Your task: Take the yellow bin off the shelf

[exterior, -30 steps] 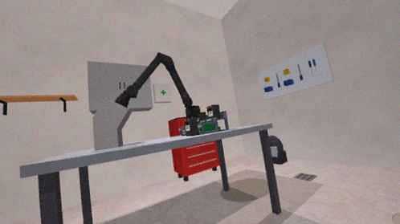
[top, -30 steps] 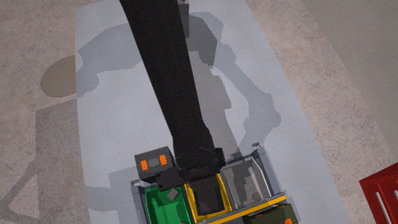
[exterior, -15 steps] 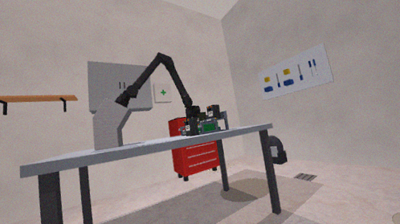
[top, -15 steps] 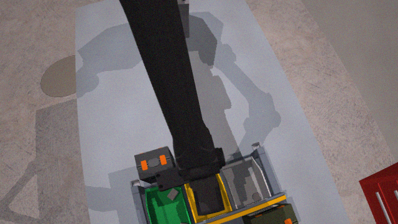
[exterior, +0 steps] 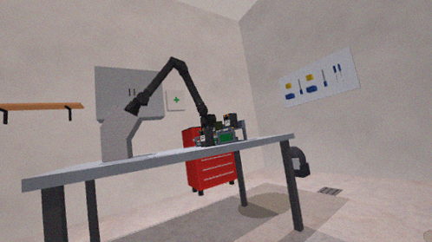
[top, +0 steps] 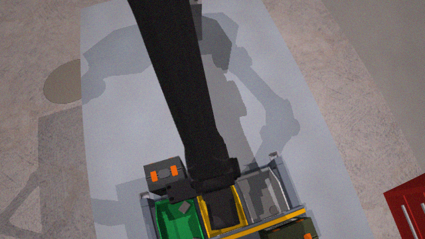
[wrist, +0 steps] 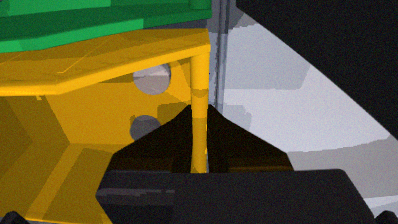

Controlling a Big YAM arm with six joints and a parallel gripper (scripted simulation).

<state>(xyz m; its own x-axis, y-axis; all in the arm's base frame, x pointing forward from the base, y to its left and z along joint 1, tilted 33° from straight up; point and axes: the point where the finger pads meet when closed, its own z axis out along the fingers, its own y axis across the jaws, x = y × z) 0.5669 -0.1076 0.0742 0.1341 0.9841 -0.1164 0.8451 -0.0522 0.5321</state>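
Now: hand 80 mm short of the yellow bin, 10 mm to the left of it and 10 mm below it. Also, from my hand: green bin 120 mm to the right, 60 mm ahead, 10 mm above; then grey bin 100 mm to the left, 100 mm ahead, 10 mm above.
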